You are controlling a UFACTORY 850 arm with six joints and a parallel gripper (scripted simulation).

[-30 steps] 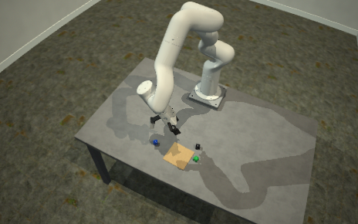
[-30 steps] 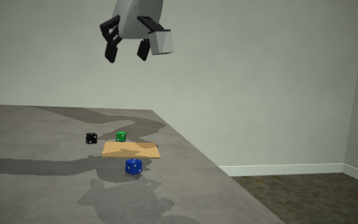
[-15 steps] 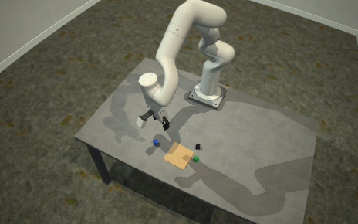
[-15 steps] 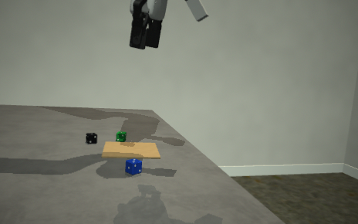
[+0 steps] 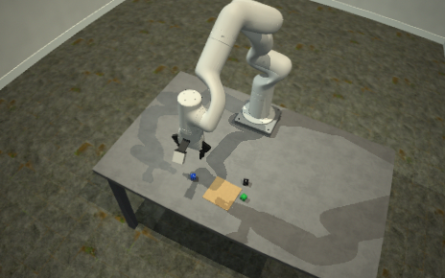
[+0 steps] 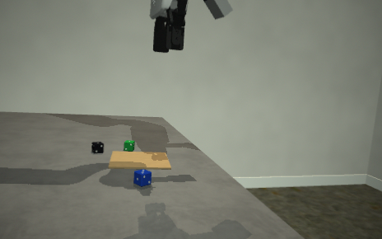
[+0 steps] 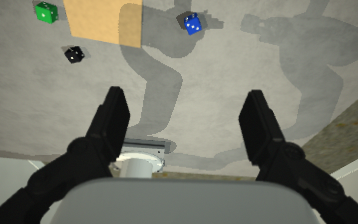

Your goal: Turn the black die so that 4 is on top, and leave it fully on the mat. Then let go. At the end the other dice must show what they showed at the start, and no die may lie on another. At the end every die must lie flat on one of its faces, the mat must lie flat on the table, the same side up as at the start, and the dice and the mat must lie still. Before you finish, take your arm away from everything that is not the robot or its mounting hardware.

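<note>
Right now my hand is 250 mm above the blue die, 30 mm past it and 20 mm to the left of it. Round my hand: green die 250 mm below, 240 mm to the left, 90 mm behind; black die 250 mm below, 200 mm to the left, 170 mm behind; tan mat 270 mm below, 140 mm to the left, 50 mm behind.
</note>
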